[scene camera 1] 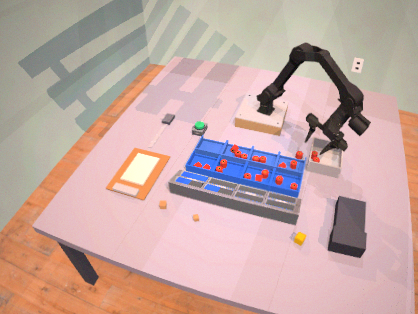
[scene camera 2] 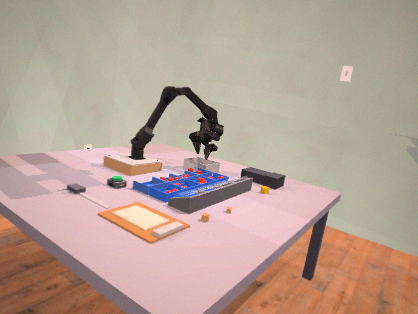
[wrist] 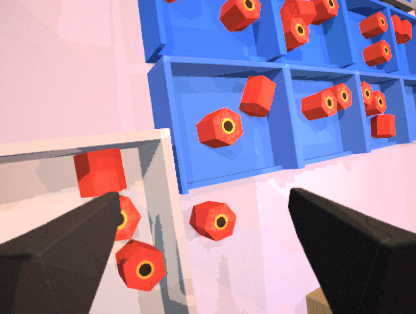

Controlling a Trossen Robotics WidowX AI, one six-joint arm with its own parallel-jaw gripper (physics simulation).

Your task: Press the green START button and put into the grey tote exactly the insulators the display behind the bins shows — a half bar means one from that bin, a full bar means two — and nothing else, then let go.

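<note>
My gripper point(scene camera 1: 315, 146) point(scene camera 2: 202, 156) point(wrist: 205, 199) is open and empty above the right edge of the grey tote point(scene camera 1: 324, 169) point(wrist: 175, 215), as the wrist view shows it. Three red insulators lie in the tote; one insulator point(wrist: 100, 172) is on its side. Another insulator point(scene camera 1: 299, 155) point(wrist: 213, 220) is outside the tote, low in the gap beside the blue bins point(wrist: 295, 120) point(scene camera 1: 240, 181). The bins hold several red insulators. The display point(scene camera 1: 235, 200) point(scene camera 2: 215, 196) shows blue bars in its two left windows; their exact lengths are hard to read. The green START button point(scene camera 1: 200, 125) point(scene camera 2: 117, 178) stands left of the bins.
A dark block point(scene camera 1: 348, 225) point(scene camera 2: 262, 177) lies right of the display. A yellow cube point(scene camera 1: 300, 238) point(scene camera 2: 265, 190) and two small orange cubes lie in front. An orange-framed board point(scene camera 1: 161, 165) point(scene camera 2: 107, 215) is at the left. The arm's base block point(scene camera 1: 257, 123) point(scene camera 2: 132, 167) stands behind the bins.
</note>
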